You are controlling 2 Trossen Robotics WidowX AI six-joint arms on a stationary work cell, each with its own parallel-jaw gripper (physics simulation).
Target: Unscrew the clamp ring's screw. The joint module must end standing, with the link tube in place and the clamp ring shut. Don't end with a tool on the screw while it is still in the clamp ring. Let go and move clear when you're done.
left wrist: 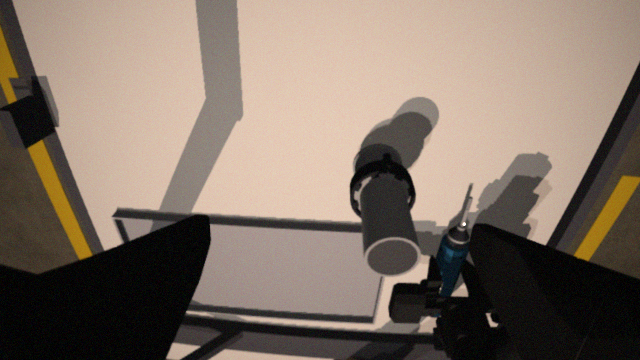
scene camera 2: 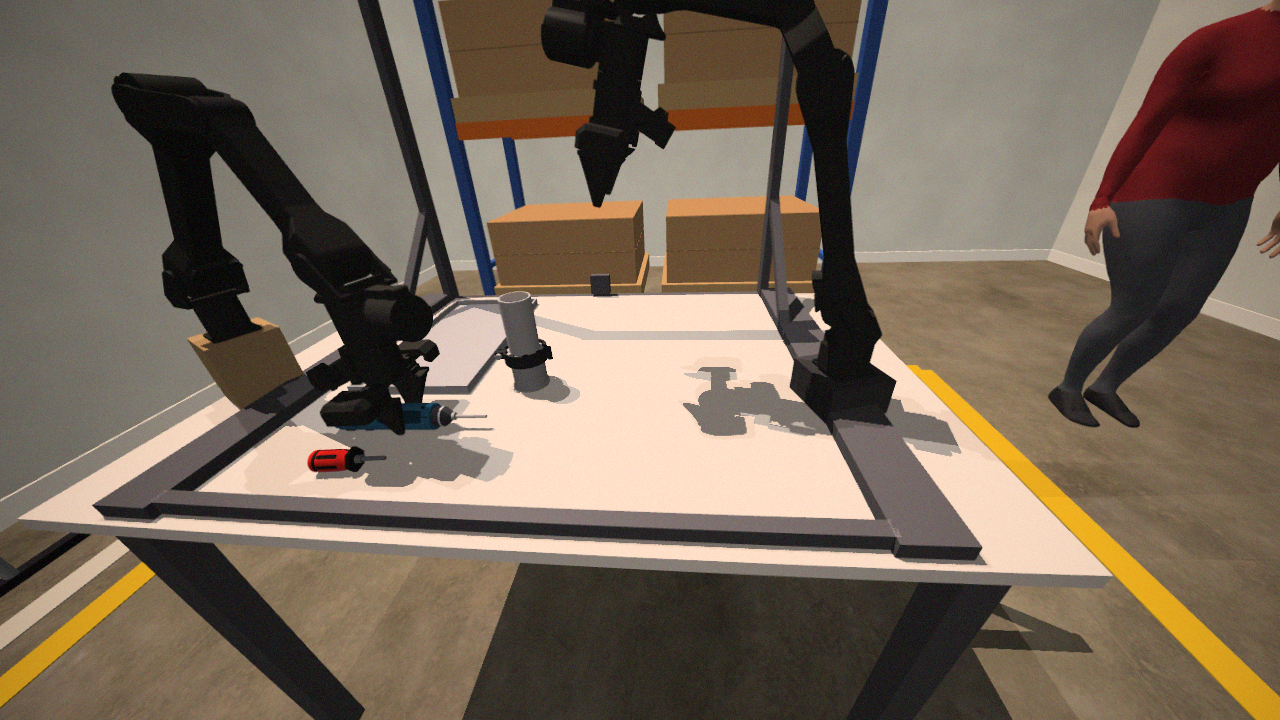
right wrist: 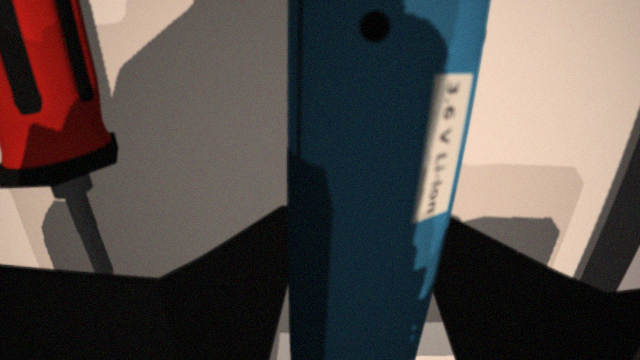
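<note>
The joint module stands upright left of the table's middle: grey link tube [scene camera 2: 519, 322] [left wrist: 387, 215] in its base [scene camera 2: 529, 379], with the black clamp ring [scene camera 2: 525, 360] [left wrist: 411, 192] around it. The ring's screw is too small to make out. My right gripper [scene camera 2: 408, 413] [right wrist: 358, 221] is shut on the blue power screwdriver [scene camera 2: 420, 415] [left wrist: 451, 257] [right wrist: 360, 125], which lies at table level with its bit pointing right in the scene view. My left gripper [scene camera 2: 598, 204] [left wrist: 343, 233] is open and empty, high above the table. The red screwdriver [scene camera 2: 331, 460] [right wrist: 55, 125] lies nearer the front edge.
A shallow grey tray [scene camera 2: 447, 389] [left wrist: 280, 270] lies behind the blue screwdriver and left of the module. A dark frame beam [scene camera 2: 537, 521] runs along the table's front. A small black block [scene camera 2: 600, 284] stands at the far edge. A person in red stands to the right, off the table.
</note>
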